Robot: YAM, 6 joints.
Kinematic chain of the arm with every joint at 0, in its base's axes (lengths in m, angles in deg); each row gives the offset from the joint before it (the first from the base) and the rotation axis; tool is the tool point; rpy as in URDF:
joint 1: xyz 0 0 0.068 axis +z
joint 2: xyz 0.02 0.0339 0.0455 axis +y
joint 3: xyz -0.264 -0.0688 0 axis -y
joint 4: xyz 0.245 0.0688 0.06 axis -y
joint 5: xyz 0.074 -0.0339 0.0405 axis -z
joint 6: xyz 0.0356 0 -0.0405 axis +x
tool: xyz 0 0 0 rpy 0 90 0
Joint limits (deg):
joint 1: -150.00..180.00
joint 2: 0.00..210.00
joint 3: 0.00..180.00
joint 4: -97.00..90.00
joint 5: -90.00..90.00
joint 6: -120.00..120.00
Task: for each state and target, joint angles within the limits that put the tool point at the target. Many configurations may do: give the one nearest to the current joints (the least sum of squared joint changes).
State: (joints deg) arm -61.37 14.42 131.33 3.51 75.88 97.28
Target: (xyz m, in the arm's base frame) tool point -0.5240 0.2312 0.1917
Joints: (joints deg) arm -27.20 0.00 153.83 9.76 72.26 97.28
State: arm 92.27 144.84 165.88 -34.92 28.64 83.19
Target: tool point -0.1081 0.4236 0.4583
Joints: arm 106.63 124.28 155.84 -61.69 29.69 83.19
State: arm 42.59 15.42 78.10 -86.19 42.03 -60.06
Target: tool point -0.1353 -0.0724 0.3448
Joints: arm 19.91 0.90 78.68 -91.97 38.17 -60.06
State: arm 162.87 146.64 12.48 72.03 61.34 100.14
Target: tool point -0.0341 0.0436 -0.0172
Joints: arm 165.43 155.75 0.00 53.64 70.80 100.14
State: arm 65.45 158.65 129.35 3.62 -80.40 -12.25
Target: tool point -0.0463 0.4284 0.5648
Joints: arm 92.27 128.90 160.55 12.98 -55.39 -12.25
